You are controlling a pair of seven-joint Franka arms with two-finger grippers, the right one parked.
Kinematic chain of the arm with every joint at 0, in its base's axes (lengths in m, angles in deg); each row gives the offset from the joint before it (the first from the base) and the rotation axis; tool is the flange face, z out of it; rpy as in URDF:
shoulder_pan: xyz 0 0 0.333 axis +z
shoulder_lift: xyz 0 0 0 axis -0.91 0.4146 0
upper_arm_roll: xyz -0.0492 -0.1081 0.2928 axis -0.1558 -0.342 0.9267
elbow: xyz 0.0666 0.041 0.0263 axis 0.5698 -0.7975 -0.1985
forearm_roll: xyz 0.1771 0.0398 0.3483 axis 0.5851 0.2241 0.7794
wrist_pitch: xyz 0 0 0 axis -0.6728 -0.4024 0.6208
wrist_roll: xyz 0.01 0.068 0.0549 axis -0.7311 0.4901 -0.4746
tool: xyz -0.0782 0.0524 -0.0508 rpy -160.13 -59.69 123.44
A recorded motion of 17 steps. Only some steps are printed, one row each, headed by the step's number.
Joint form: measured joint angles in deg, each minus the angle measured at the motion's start. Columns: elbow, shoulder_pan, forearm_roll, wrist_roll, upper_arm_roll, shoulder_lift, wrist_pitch.
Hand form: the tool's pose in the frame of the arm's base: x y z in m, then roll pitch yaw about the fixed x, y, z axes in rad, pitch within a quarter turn. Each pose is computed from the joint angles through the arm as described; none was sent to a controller.
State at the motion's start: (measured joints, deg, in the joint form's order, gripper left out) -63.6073 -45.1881 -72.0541 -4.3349 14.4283 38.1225 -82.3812
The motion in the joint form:
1: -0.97 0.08 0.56 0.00 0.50 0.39 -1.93
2: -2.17 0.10 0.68 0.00 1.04 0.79 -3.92
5: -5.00 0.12 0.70 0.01 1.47 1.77 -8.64
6: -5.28 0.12 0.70 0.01 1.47 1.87 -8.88
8: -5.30 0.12 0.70 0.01 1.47 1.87 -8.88
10: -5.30 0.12 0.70 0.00 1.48 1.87 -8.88
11: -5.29 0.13 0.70 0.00 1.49 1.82 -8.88
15: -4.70 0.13 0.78 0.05 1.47 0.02 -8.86
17: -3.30 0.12 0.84 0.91 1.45 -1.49 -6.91
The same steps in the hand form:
1: 0.5642 0.0388 0.2768 -3.0726 0.0703 0.6379
2: 0.5603 0.0428 0.2670 -3.0772 0.0657 0.6433
5: 0.5506 0.0433 0.2449 -3.0948 0.0582 0.6447
6: 0.5492 0.0430 0.2424 -3.0943 0.0607 0.6444
8: 0.5491 0.0429 0.2423 -3.0941 0.0610 0.6443
10: 0.5490 0.0430 0.2423 -3.0940 0.0610 0.6447
11: 0.5492 0.0433 0.2428 -3.0943 0.0600 0.6450
15: 0.5552 0.0446 0.2635 -3.1079 0.0209 0.6430
17: 0.5612 0.0464 0.2846 -3.1068 0.0019 0.6292

